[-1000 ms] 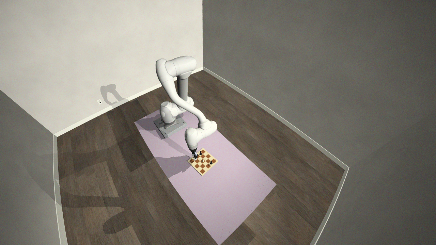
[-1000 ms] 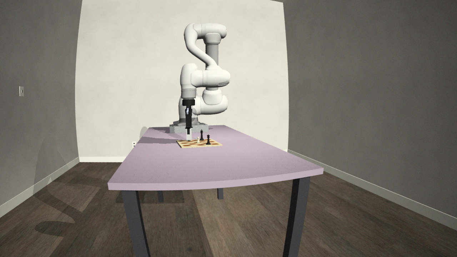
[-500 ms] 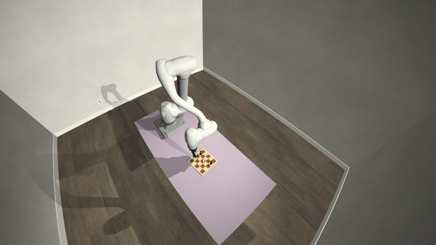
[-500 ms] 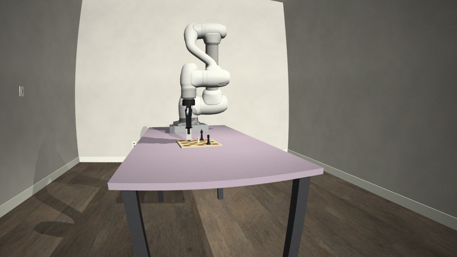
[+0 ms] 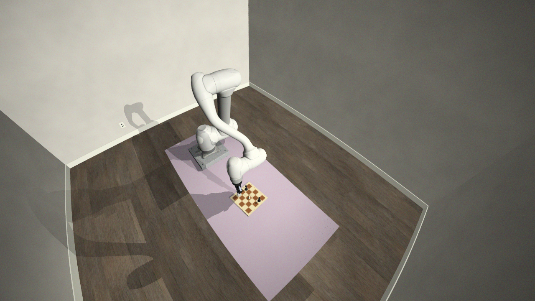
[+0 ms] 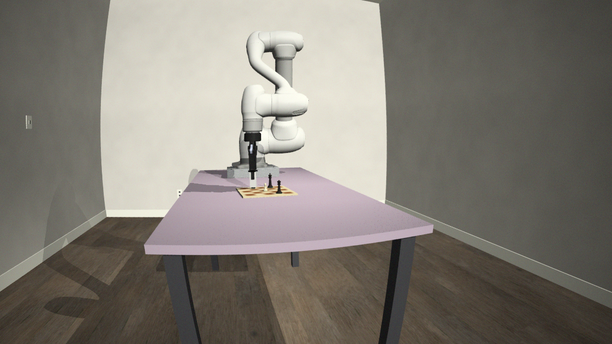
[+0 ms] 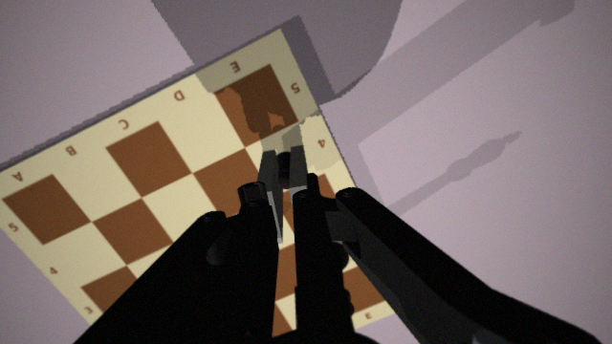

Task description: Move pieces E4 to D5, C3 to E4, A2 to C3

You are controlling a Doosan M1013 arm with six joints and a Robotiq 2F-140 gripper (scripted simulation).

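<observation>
The tall black piece lies 10 mm behind my hand, 70 mm to the left of it and 10 mm below it. From my hand the other things lie so: white pawn (70 mm ahead, 50 mm to the left, 30 mm below); chessboard (70 mm ahead, 50 mm to the left, 40 mm below); black pawn (30 mm below).
</observation>
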